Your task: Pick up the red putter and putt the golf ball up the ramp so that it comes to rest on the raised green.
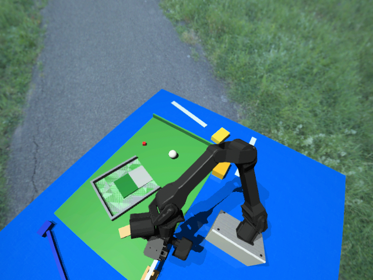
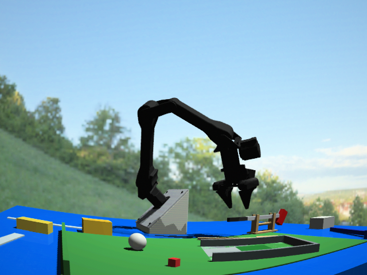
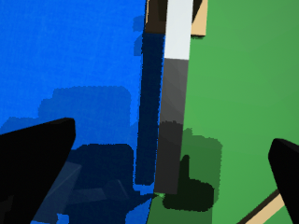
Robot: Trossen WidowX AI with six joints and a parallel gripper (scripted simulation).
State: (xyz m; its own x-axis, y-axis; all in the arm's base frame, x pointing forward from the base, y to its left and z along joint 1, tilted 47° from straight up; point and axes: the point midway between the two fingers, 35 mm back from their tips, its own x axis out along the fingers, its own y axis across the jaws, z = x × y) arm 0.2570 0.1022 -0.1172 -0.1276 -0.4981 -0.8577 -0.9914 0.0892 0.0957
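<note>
Right now the red putter is 11 cm to the left of my gripper tip, 4 cm below it and 1 cm behind it. Round my gripper tip: wooden rack (13 cm to the left, 6 cm below); then blue putter (36 cm ahead, 22 cm to the left, 9 cm below); then tan paddle (12 cm ahead, 9 cm below, 5 cm to the right).
</note>
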